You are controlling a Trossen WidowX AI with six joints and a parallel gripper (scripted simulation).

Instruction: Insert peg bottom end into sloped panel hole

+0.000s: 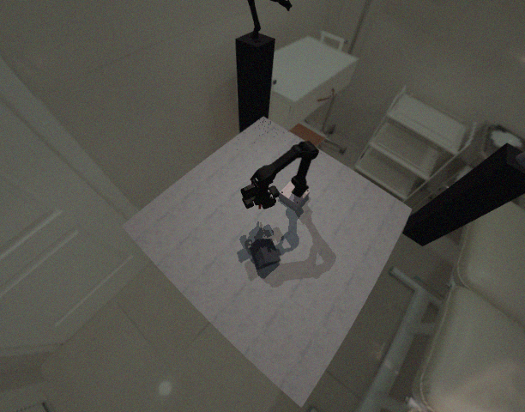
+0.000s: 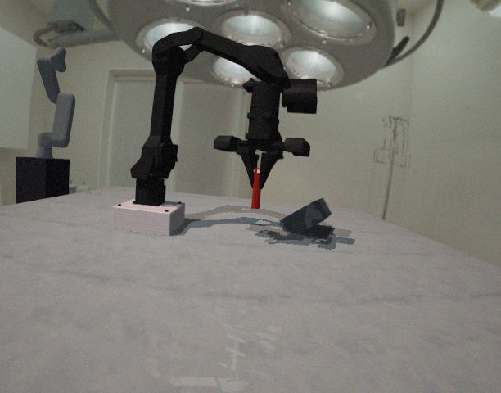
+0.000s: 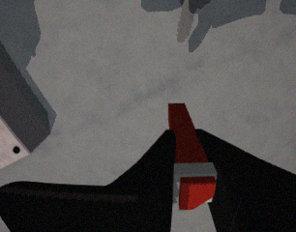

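Right now the sloped dark grey panel is 170 mm ahead of my gripper tip, 170 mm to the left of it and 80 mm below it. Also, from my gripper tip: red peg: 20 mm above.
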